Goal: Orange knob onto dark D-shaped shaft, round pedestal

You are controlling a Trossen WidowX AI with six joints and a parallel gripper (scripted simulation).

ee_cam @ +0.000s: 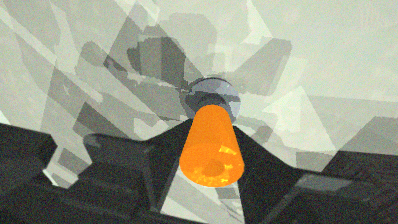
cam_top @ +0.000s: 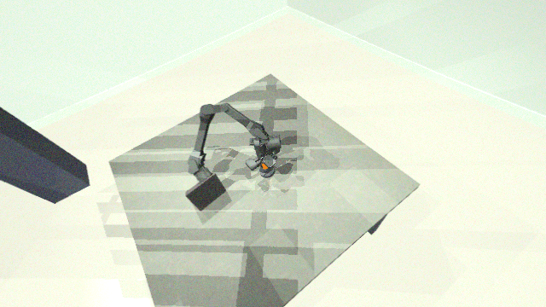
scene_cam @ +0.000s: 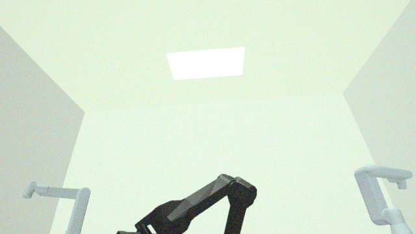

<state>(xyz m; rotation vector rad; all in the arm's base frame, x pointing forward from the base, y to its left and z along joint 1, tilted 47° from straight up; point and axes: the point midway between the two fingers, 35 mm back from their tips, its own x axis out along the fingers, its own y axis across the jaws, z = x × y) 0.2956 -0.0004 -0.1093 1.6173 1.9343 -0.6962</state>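
Now: the round pedestal 40 mm below my gripper tip. Also, from my gripper tip: orange knob 20 mm above.
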